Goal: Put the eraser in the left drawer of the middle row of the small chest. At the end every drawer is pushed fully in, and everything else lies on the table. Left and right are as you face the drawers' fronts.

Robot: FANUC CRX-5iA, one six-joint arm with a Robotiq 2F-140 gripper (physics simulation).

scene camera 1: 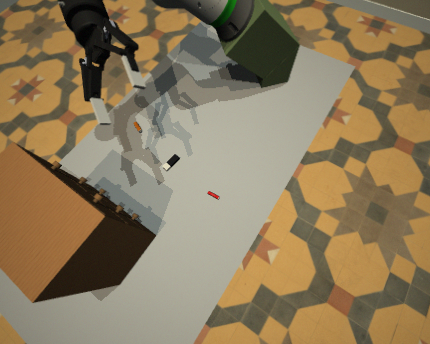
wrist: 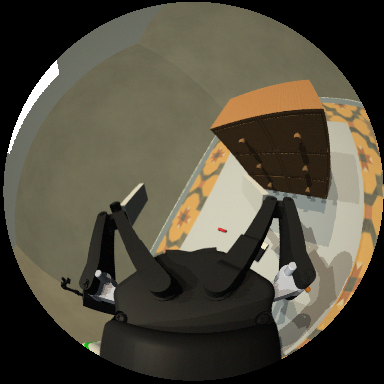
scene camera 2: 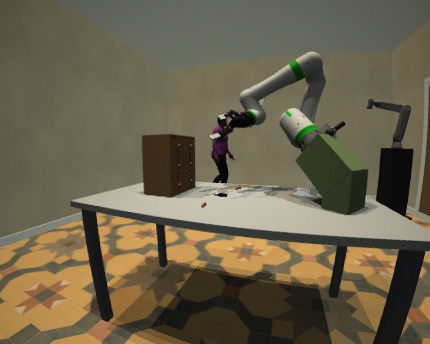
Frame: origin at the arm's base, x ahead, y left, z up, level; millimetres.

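Seen in the pictures: gripper, fingertip midpoint: (scene camera 1: 120,107) (wrist: 193,187) (scene camera 2: 214,128); arm's base, link origin: (scene camera 1: 235,17) (scene camera 2: 316,147).
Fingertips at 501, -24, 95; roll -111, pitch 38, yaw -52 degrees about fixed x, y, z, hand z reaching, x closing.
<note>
Pixels of each thing's top centre, then the offset from my fingertips to it, as dx, dy, dz. "*": a spot on its surface instead. Level surfaces: height alone.
- eraser, top centre: (wrist: 259,251) (scene camera 1: 170,161) (scene camera 2: 220,193) -37, +8, -338
- small brown chest, top centre: (scene camera 1: 20,210) (wrist: 262,97) (scene camera 2: 170,136) +275, -52, -30
- left middle-row drawer's knob, surface spot: (wrist: 259,166) * +181, +25, -188
- small orange object, top centre: (wrist: 304,285) (scene camera 1: 137,126) (scene camera 2: 238,186) -102, -195, -337
- small red cylinder, top centre: (scene camera 1: 213,194) (wrist: 220,229) (scene camera 2: 203,203) -3, +205, -341
- grey table, surface height: dz -351
The eraser (scene camera 1: 171,162) (scene camera 2: 221,194) is a small black block with a white end, lying on the table; in the wrist view the eraser (wrist: 260,253) is partly covered by a finger linkage. The small brown chest (scene camera 1: 47,215) (scene camera 2: 156,165) (wrist: 280,127) has three rows of two drawers with round knobs. Its drawers look pushed in. The left middle-row drawer's knob (wrist: 259,166) shows in the wrist view. My gripper (scene camera 1: 120,101) (scene camera 2: 219,126) (wrist: 193,187) is wide open and empty, high above the table, out in front of the chest, apart from it and from the eraser.
A small orange object (scene camera 1: 137,127) (scene camera 2: 238,187) (wrist: 307,289) and a small red cylinder (scene camera 1: 213,195) (scene camera 2: 203,204) (wrist: 222,230) lie on the grey table (scene camera 1: 260,145) (scene camera 2: 280,215). The green arm base (scene camera 1: 262,47) (scene camera 2: 332,172) stands at the table's other end. A person (scene camera 2: 220,146) stands behind the table.
</note>
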